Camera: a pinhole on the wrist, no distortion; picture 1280 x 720 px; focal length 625.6 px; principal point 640.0 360.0 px. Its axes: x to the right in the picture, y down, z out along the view. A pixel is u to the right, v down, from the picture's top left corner.
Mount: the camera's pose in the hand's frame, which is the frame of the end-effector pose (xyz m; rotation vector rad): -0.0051 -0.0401 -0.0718 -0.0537 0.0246 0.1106
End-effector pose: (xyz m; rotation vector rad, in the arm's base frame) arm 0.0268 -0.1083 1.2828 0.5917 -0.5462 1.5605
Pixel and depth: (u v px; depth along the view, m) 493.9 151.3 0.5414
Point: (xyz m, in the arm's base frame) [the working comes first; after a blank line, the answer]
In the camera's frame: -0.1264 -0.1806 0.5414

0.2582 -0.4854 1.5783
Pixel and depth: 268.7 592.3 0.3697
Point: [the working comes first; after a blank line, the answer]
In the camera's frame: -0.2194 0.1373 0.3697

-0.0394 -0.4824 1.3534
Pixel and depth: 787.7 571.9 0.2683
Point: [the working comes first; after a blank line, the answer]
In the camera's frame: 0.0633 0.0909 0.2683

-0.0382 -0.1980 1.4608
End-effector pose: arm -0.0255 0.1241 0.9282 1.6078 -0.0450 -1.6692
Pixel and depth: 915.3 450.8 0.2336
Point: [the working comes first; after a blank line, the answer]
In the camera's frame: 0.1028 0.0339 0.2336

-0.1377 -0.0181 0.8865
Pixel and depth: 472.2 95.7 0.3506
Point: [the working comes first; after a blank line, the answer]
In the camera's frame: -0.0940 -0.1481 0.3506

-0.3713 0.1461 0.9500
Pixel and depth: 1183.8 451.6 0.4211
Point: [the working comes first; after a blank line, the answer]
In the camera's frame: 0.3660 0.0617 0.4211

-0.2225 -0.2947 0.7397
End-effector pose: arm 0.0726 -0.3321 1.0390 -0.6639 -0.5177 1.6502
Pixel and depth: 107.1 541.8 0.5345
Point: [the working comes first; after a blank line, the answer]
In the camera's frame: -0.4553 0.1553 0.5345

-0.2580 -0.7922 1.3849
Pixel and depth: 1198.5 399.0 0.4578
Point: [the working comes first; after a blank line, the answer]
In the camera's frame: 0.4087 0.0285 0.4578

-0.2681 0.0683 1.2177
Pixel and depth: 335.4 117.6 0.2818
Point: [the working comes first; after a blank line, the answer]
In the camera's frame: -0.1372 -0.1092 0.2818

0.0462 -0.4212 1.3154
